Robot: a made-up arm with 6 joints.
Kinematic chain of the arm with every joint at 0, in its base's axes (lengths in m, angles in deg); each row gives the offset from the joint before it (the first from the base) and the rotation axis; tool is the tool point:
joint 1: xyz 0 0 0.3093 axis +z
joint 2: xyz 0 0 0 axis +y
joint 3: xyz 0 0 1.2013 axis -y
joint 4: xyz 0 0 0 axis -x
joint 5: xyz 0.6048 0 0 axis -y
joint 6: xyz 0 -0.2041 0 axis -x
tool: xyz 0 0 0
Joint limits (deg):
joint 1: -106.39..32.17
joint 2: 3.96..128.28
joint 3: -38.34..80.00
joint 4: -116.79..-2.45
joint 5: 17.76..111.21
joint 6: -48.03..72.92
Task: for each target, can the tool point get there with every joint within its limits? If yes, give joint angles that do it. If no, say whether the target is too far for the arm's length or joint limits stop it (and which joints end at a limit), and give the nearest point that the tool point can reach.
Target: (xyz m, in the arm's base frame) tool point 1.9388 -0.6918 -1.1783
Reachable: no: too far | nearest point 1.3821 -0.4932 -0.7512 | short by 0.729 m
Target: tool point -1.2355 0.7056 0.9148
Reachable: no: joint limits stop it (at a limit: joint 1, joint 2, joint 3) | nearest point -0.3058 -0.3971 1.0314 | short by 1.447 m
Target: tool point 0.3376 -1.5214 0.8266
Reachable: yes | joints -72.23 53.29 48.01 -45.57 26.05 63.22
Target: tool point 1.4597 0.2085 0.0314
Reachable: yes | joints 13.71 77.07 29.07 -45.38 70.65 -3.98
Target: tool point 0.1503 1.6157 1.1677
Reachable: no: joint limits stop it (at a limit: joint 1, joint 4) | nearest point 0.7869 0.6036 1.1677 | short by 1.196 m
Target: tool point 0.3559 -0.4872 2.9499
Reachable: no: too far | nearest point 0.2379 -0.3257 2.0743 | short by 0.898 m
